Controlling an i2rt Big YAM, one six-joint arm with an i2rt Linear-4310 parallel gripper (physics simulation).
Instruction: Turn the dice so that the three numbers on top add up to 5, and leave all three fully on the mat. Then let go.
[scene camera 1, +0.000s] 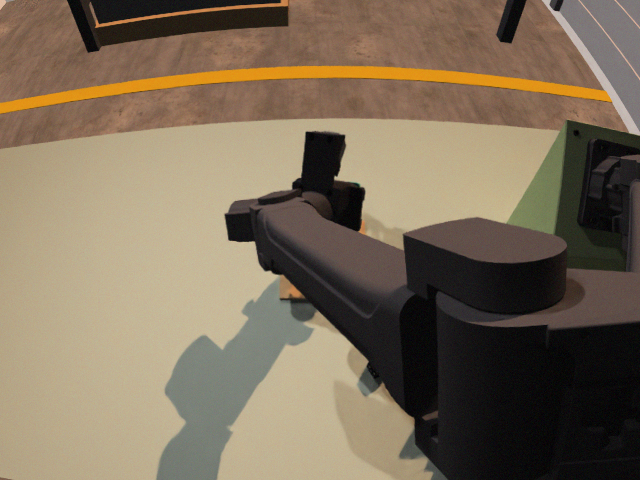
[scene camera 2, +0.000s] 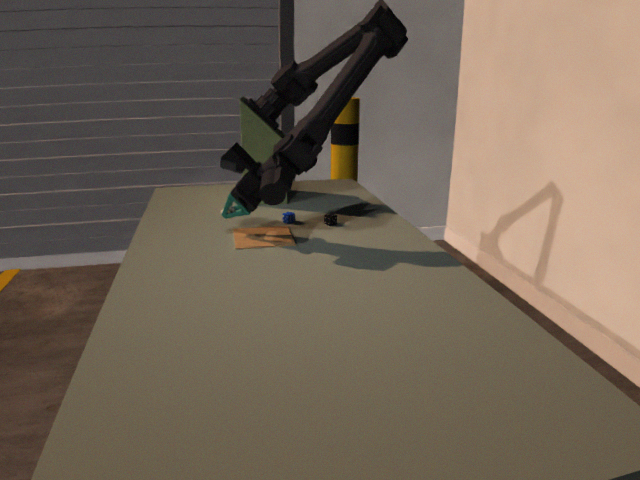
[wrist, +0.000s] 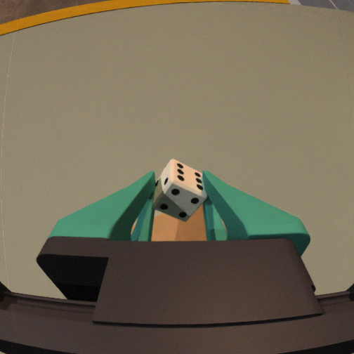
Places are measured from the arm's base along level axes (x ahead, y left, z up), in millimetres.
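Where they show: gripper, fingertip midpoint: (scene camera 2: 225, 213); arm's base at its link origin: (scene camera 1: 606, 186) (scene camera 2: 260, 115).
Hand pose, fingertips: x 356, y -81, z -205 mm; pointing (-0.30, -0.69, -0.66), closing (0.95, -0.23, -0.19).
Each offset is from my fingertips to the top centre of the thing. Level surfaces: height alone.
My gripper (scene camera 2: 225, 212) (wrist: 178, 178) is shut on the white die (wrist: 182, 189) and holds it above the table. The die is tilted between the teal fingertips; a six face and a four face show in the wrist view. In scene camera 2 the fingers point left and down, above and behind the orange mat {28 mm ahead, 92 mm left, 51 mm down} (scene camera 1: 289, 292) (scene camera 2: 248, 243) (wrist: 175, 234). The blue die {93 mm back, 158 mm left, 30 mm down} (scene camera 2: 288, 218) and the black die {68 mm back, 269 mm left, 30 mm down} (scene camera 2: 330, 220) stand on the table behind the mat, off it. In scene camera 1 the arm hides most of the mat, the blue die and most of the black die (scene camera 1: 372, 369). Their top numbers are unreadable.
The arm (scene camera 1: 336, 253) (scene camera 2: 336, 93) reaches over the table {55 mm down} (scene camera 1: 103, 232) (scene camera 2: 289, 335) and casts a shadow across the mat's edge. A green slanted block (scene camera 1: 563, 206) (scene camera 2: 255, 136) stands by the arm's base. A yellow and black post (scene camera 2: 344, 160) rises behind the table.
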